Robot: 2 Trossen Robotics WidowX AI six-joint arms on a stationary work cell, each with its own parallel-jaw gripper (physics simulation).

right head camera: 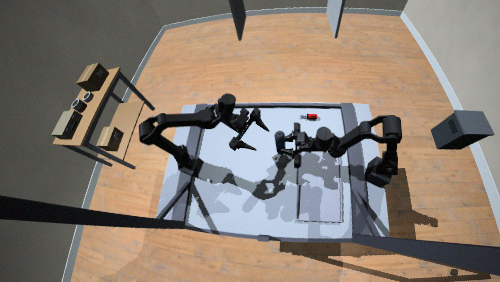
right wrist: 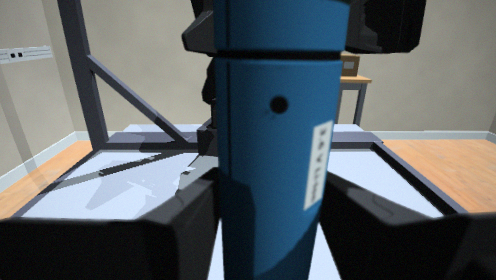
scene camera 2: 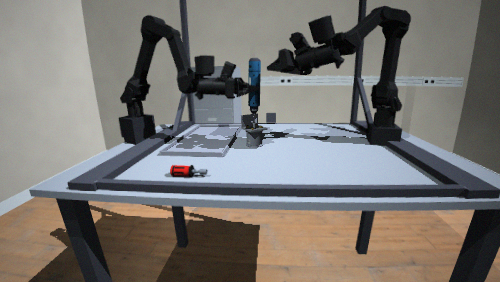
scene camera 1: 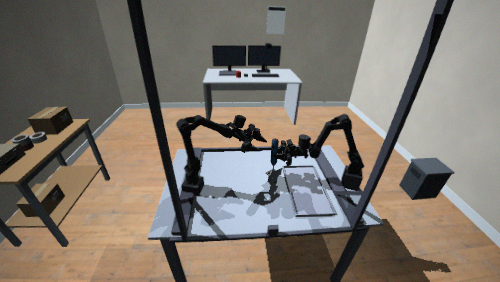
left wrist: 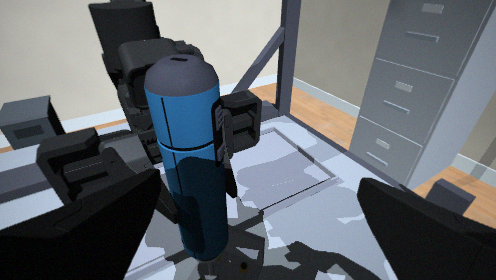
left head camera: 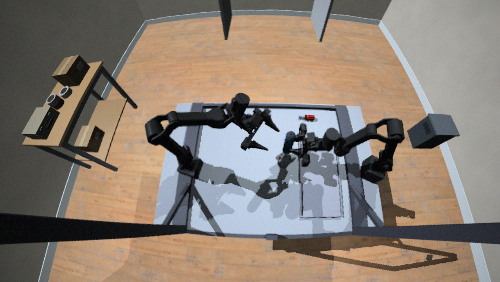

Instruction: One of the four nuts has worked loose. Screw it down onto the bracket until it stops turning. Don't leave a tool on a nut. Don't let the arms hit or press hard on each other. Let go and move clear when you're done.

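Frame: origin at the left arm's base, x back, y right, z up, level; millimetres.
Where they show: left gripper, fingertip midpoint: (right head camera: 263, 140) (scene camera 2: 274, 69) (scene camera 1: 263, 146) (left wrist: 261, 182) (left head camera: 274, 140); right gripper, fingertip midpoint: (right head camera: 276, 144) (right wrist: 266, 176) (scene camera 2: 259, 88) (scene camera 1: 271, 153) (left wrist: 207, 206) (left head camera: 284, 144); left arm's base at its link origin: (right head camera: 188, 163) (scene camera 2: 384, 125) (scene camera 1: 192, 180) (left head camera: 188, 164); right arm's base at its link origin: (right head camera: 383, 169) (scene camera 2: 136, 116) (scene camera 1: 354, 171) (left head camera: 378, 166).
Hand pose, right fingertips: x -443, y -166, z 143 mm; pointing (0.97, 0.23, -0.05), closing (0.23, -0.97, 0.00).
Things, the pixels of their centre, and the offset from my right fingertips. "spot": a spot on its surface instead.
- blue power screwdriver at the middle of its body: (right wrist: 266, 235) (left wrist: 202, 209) (scene camera 2: 254, 94) (right head camera: 280, 147) (left head camera: 287, 146) (scene camera 1: 274, 156) dx -16, dy -3, dz -20 mm
- grey bracket at the middle of its body: (scene camera 2: 254, 135) dx -23, dy +7, dz -171 mm
- brass nut at a spot on its surface: (left wrist: 244, 265) spot: dx -23, dy +33, dz -134 mm
- red screwdriver at the middle of its body: (scene camera 2: 189, 171) (right head camera: 308, 116) (left head camera: 306, 117) dx -105, dy -300, dz -194 mm
- thin rectangular tray frame at the middle of its body: (left wrist: 216, 182) (scene camera 2: 208, 137) (right head camera: 319, 178) (left head camera: 320, 176) (scene camera 1: 305, 187) dx -232, dy +39, dz -200 mm
My right gripper (left head camera: 292, 145) (left wrist: 207, 206) (right wrist: 266, 176) is shut on the blue power screwdriver (right head camera: 279, 142) (scene camera 1: 274, 151) (scene camera 2: 254, 77) (left wrist: 187, 125) (right wrist: 282, 150), which stands upright with its bit down. The bit reaches the top of the grey bracket (scene camera 2: 254, 138); whether its socket sits on a nut is hard to tell. A brass nut (left wrist: 244, 265) shows beside the bit in the left wrist view; the other nuts are hidden or too small to tell apart. My left gripper (left head camera: 273, 140) (right head camera: 262, 140) (left wrist: 261, 182) is open and empty, raised beside the blue tool's upper part, apart from it.
A red screwdriver (left head camera: 310, 117) (right head camera: 312, 117) (scene camera 2: 181, 171) lies on the table near the edge closest to scene camera 2. A thin rectangular tray frame (scene camera 1: 316, 215) (scene camera 2: 192, 154) lies near the right arm. Dark upright posts (scene camera 1: 155, 125) stand at the table's sides.
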